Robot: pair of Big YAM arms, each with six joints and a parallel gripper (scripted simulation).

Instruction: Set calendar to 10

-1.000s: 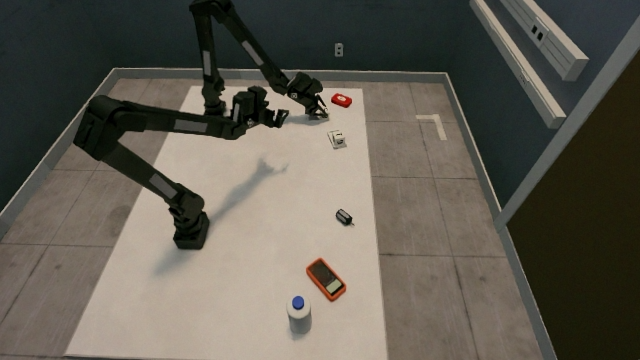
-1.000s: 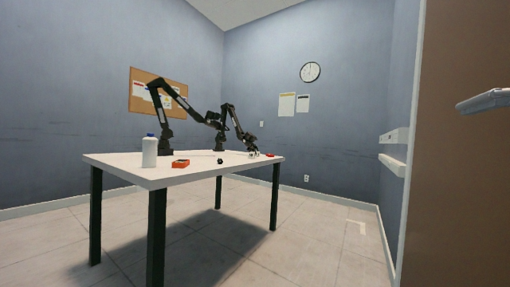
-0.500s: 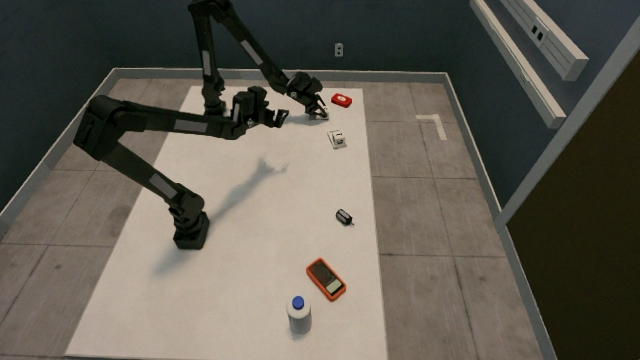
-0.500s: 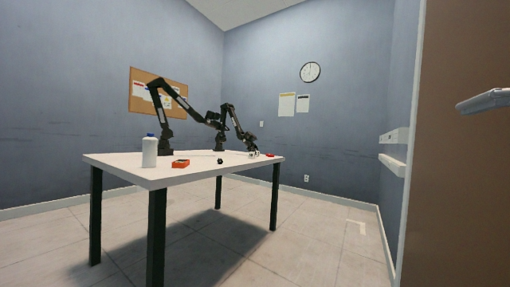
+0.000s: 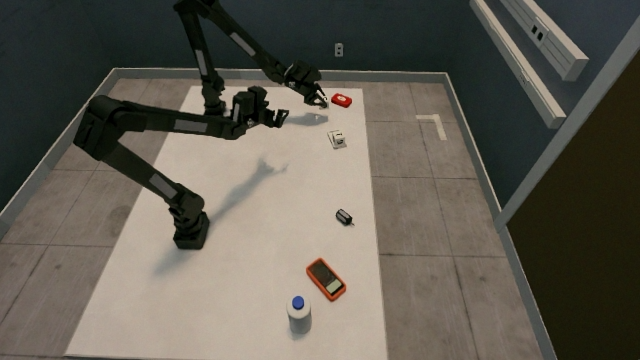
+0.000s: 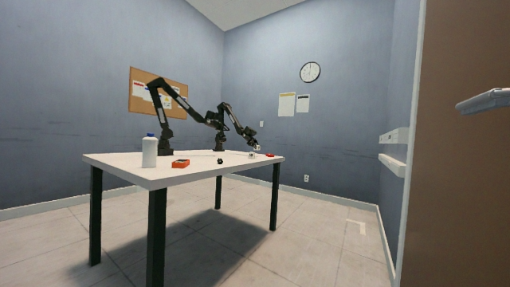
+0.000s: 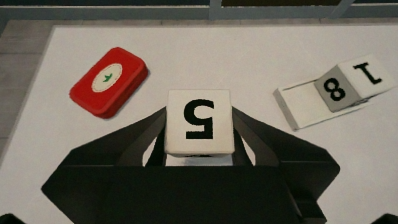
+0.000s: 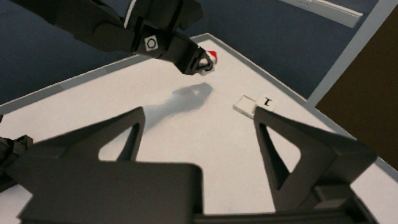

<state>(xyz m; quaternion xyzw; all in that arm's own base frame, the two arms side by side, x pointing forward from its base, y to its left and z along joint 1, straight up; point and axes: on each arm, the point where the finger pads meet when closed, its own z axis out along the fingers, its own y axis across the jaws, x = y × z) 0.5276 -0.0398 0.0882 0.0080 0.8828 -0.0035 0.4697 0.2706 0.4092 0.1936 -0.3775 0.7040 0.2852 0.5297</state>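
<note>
The red box lies 120 mm to the left of my left hand, 100 mm ahead of it and 80 mm below it. The rest, counted from my left hand: black object 590 mm to the right, 70 mm below, 10 mm ahead; then orange device 800 mm to the right, 80 mm below, 80 mm behind.
</note>
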